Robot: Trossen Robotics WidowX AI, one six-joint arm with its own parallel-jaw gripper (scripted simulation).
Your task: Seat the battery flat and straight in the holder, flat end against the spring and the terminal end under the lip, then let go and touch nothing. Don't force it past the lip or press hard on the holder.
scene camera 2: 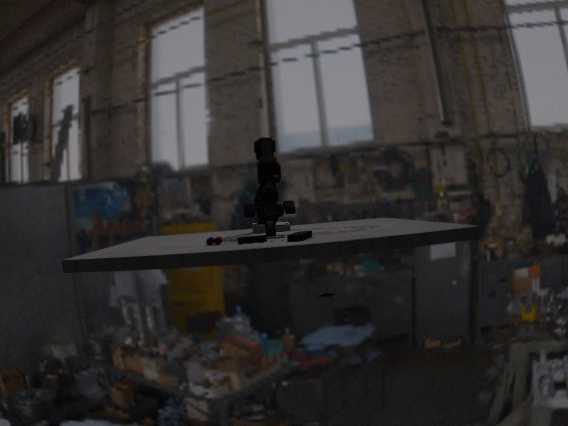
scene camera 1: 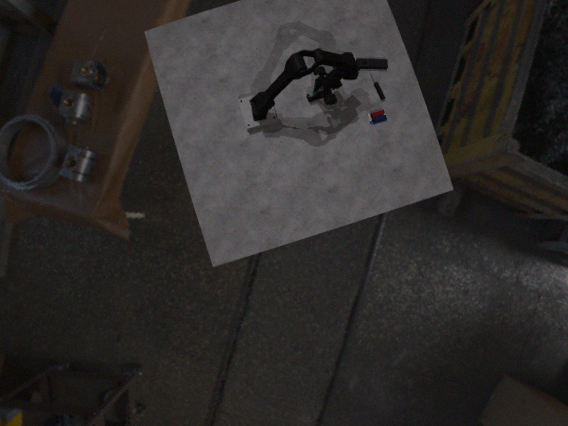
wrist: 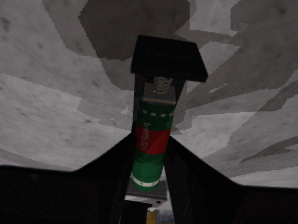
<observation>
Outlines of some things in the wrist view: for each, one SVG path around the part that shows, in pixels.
My gripper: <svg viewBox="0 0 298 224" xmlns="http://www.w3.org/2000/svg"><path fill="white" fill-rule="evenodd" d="M169 137L164 158L164 168L175 224L298 224L298 188L258 187L237 184L225 175L220 174L213 167L198 158L198 156L195 156L195 154L173 137ZM135 132L131 132L102 156L73 172L0 165L0 224L119 224L135 160L137 143Z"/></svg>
A battery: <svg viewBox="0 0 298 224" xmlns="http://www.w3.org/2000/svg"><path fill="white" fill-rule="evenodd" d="M142 96L140 97L135 132L137 143L131 182L136 189L150 192L159 185L173 122L175 104L143 101Z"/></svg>
</observation>
